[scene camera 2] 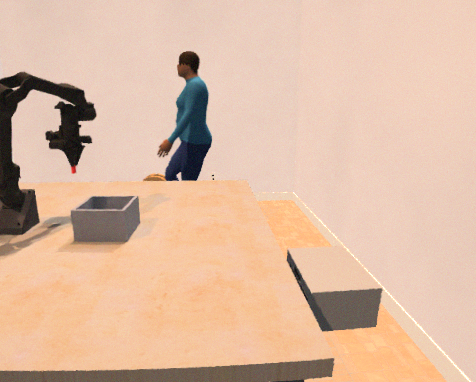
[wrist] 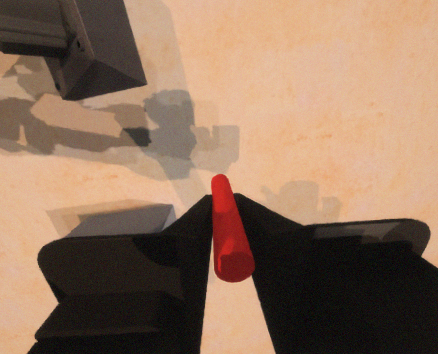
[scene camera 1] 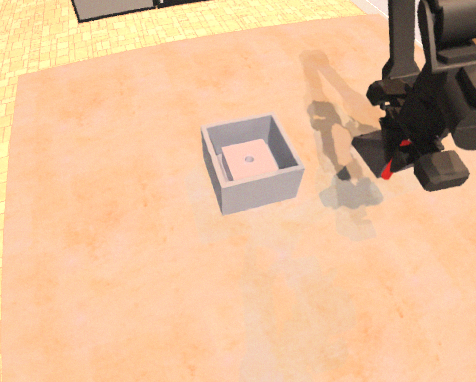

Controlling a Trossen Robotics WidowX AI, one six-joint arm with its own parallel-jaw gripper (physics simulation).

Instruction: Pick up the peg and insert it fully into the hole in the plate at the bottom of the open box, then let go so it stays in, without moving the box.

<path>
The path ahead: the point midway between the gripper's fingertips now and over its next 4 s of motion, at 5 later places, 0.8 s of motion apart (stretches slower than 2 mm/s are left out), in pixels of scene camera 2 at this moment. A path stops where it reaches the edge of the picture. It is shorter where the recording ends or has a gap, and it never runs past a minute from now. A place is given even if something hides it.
My gripper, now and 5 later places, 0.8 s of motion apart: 74,166; 81,170; 95,178; 98,179; 106,199; 107,203
</path>
